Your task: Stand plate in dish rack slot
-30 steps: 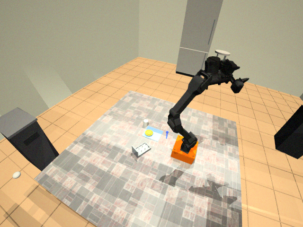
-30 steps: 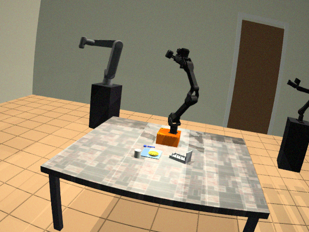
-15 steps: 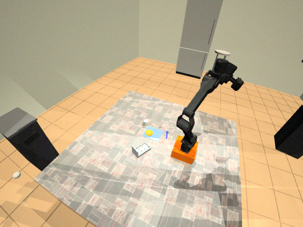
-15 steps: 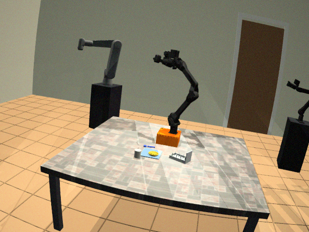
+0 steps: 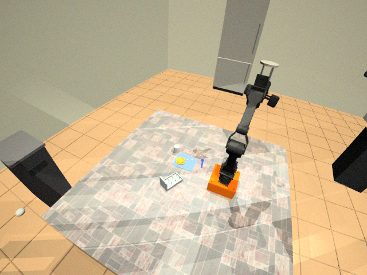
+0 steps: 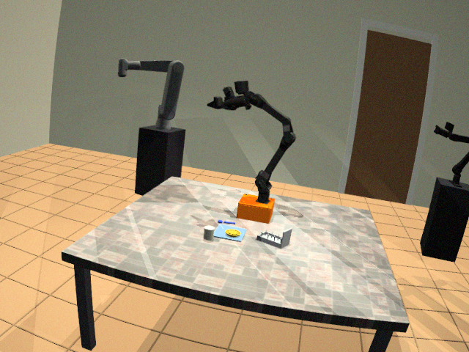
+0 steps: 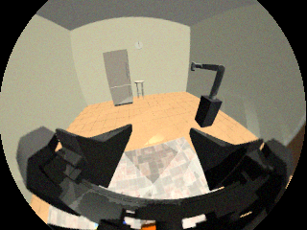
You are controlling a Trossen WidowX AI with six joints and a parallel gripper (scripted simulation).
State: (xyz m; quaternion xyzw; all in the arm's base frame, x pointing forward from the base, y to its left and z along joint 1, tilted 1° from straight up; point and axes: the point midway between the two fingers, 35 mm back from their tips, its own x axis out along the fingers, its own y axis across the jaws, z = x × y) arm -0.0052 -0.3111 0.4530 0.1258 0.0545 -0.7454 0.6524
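Now: the yellow plate 51 cm below my gripper tip, 34 cm ahead of it and 33 cm to the left of it. From my gripper tip the other things lie so: blue spoon: 52 cm below, 23 cm to the left, 21 cm ahead; light blue mat: 52 cm below, 32 cm ahead, 30 cm to the left; cup: 50 cm below, 43 cm ahead, 25 cm to the left.
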